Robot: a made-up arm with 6 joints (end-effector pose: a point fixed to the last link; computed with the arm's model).
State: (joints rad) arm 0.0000 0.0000 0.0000 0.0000 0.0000 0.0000
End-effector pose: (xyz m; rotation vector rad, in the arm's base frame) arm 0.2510 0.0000 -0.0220 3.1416 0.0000 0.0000
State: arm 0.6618 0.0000 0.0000 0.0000 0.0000 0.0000
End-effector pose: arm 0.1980 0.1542 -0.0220 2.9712 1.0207 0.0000
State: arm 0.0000 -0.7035 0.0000 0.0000 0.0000 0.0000
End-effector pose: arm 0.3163 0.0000 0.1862 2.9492 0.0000 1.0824
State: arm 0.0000 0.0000 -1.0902 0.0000 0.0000 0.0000
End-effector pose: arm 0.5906 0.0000 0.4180 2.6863 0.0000 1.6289
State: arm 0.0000 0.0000 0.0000 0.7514 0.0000 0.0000
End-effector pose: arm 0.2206 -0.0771 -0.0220 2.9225 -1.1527 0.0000
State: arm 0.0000 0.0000 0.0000 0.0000 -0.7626 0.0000
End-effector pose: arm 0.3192 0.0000 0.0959 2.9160 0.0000 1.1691
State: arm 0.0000 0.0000 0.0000 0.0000 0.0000 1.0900
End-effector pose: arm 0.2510 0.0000 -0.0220 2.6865 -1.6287 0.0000
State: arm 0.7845 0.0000 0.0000 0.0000 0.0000 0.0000
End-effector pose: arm 0.1776 0.1773 -0.0220 2.9030 1.2009 0.0000
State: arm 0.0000 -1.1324 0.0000 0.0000 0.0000 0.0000
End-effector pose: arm 0.2813 0.0000 0.3163 2.6513 0.0000 1.6852
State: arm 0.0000 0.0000 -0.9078 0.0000 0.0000 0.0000
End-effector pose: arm 0.5708 0.0000 0.3223 2.8235 0.0000 1.3775
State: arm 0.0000 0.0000 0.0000 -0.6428 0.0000 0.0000
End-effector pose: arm 0.2284 0.0677 -0.0220 2.9807 0.9924 0.0000
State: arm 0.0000 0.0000 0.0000 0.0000 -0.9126 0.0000
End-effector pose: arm 0.3210 0.0000 0.1233 2.8202 0.0000 1.3843
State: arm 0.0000 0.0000 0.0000 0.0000 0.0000 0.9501
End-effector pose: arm 0.2510 0.0000 -0.0220 2.7937 -1.4369 0.0000
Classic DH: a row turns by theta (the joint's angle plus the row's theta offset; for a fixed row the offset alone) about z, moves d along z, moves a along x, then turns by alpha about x. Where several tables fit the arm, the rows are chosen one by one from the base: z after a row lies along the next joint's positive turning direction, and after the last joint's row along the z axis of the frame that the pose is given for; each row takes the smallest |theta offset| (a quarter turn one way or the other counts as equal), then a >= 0, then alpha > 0; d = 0 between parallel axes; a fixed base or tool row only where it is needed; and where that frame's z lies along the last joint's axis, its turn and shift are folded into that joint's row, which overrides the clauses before.
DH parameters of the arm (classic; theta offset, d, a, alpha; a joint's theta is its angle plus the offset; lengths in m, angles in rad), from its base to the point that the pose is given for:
joint 1: 0 0.171 0 -1.5708
joint 2: -1.3841 0 0.3124 0
joint 3: 1.3841 0 0.08 -1.5708
joint 4: 0 0.356 0 1.5708
joint 5: 0 0 0.113 -1.5708
joint 6: 0 0.144 0 0

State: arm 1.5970 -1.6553 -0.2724 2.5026 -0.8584 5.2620
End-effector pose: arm 0.1076 0.0570 0.2677 -1.9005 0.3731 -0.3762
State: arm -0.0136 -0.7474 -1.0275 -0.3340 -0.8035 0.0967
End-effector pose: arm 0.1504 0.0577 0.7583 0.8641 0.4039 2.9130
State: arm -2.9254 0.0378 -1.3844 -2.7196 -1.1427 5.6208
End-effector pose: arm -0.3325 -0.1476 0.3257 2.5805 1.0021 -0.4001
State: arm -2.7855 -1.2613 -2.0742 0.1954 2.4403 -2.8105
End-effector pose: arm 0.2391 0.0518 0.6511 2.5482 0.3004 -1.1300
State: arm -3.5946 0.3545 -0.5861 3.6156 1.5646 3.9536
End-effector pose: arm -0.3946 0.2648 0.0290 -1.0978 -0.8217 -0.0154
